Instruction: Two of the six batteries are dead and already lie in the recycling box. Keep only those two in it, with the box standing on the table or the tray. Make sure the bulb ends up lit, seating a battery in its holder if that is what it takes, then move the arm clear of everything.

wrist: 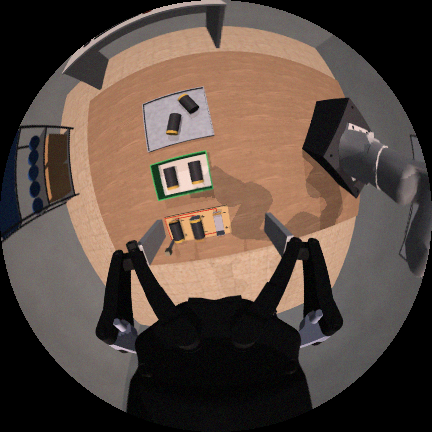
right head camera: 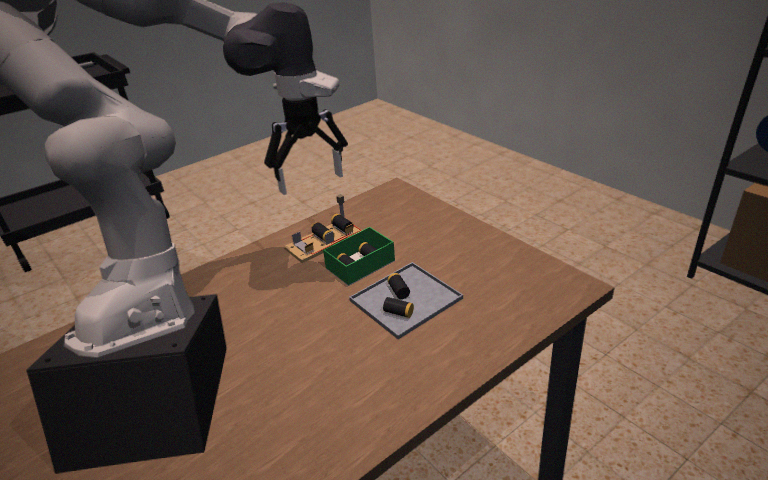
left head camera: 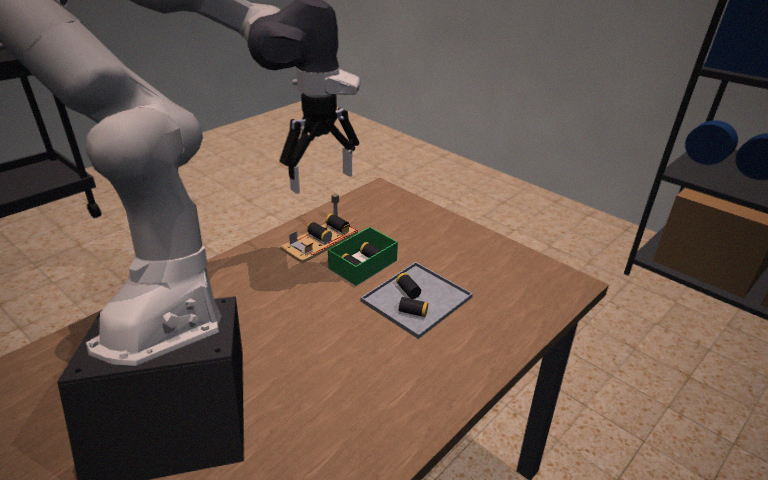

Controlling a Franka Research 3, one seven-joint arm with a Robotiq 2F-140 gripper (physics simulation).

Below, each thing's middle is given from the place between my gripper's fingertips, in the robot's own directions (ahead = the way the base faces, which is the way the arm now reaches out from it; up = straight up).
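The grey tray [right head camera: 431,296] is 230 mm below my hand, 260 mm to the right of it and 20 mm ahead of it. The green recycling box [right head camera: 363,266] has my hand 50 mm short of it, 80 mm to the left of it and 210 mm above it.
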